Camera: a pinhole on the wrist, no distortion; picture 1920 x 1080 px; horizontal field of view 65.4 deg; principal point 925.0 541.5 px. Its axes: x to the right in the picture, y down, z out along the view. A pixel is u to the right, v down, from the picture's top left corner.
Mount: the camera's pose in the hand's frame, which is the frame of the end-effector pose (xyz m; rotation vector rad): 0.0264 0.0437 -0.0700 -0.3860 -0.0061 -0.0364
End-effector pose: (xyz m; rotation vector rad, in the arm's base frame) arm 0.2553 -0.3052 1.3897 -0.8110 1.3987 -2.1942
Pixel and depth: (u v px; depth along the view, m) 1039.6 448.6 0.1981
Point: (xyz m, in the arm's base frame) 0.3068 -0.4538 1.3418
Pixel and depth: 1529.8 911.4 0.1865
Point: 0.2407 -0.4904 1.3036
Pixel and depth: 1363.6 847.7 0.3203
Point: 0.3063 -0.6086 1.2848
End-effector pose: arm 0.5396 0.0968 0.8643 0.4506 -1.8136 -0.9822
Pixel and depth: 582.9 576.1 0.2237
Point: 0.4473 0.2512 0.9309
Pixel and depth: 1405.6 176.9 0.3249
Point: 0.2608 0.1745 0.9608
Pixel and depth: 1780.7 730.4 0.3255
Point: 0.2743 0.1634 1.1052
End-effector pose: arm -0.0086 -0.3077 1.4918 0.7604 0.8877 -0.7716
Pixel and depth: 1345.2 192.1 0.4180
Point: 0.2718 -0.5835 1.5450
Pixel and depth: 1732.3 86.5 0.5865
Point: 0.4091 -0.7992 1.4489
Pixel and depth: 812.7 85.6 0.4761
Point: 0.2199 -0.6097 1.7054
